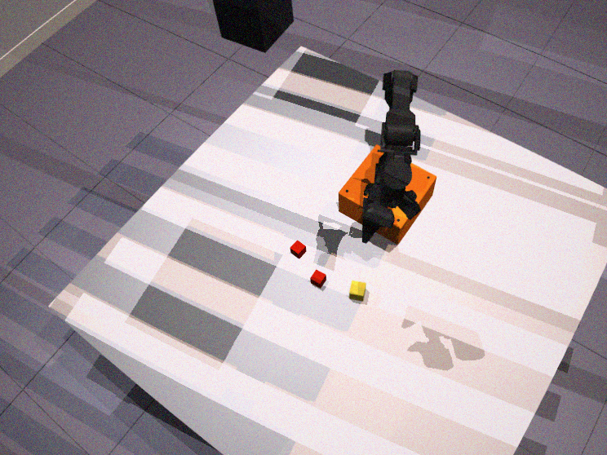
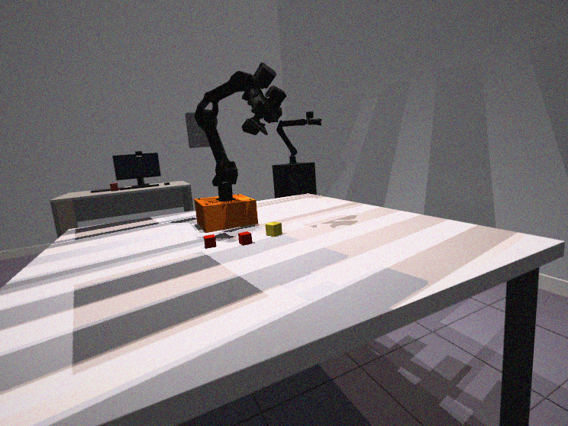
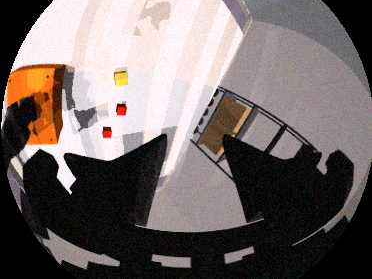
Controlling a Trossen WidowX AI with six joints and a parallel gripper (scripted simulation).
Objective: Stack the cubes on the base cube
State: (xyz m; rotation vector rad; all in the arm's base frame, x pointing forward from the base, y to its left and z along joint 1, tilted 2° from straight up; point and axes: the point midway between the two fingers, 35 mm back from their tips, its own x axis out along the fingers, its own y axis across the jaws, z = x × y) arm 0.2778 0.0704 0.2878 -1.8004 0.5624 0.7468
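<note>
Now: the yellow base cube 10 mm behind my gripper tip, 20 mm to the right of it and 340 mm below it.
</note>
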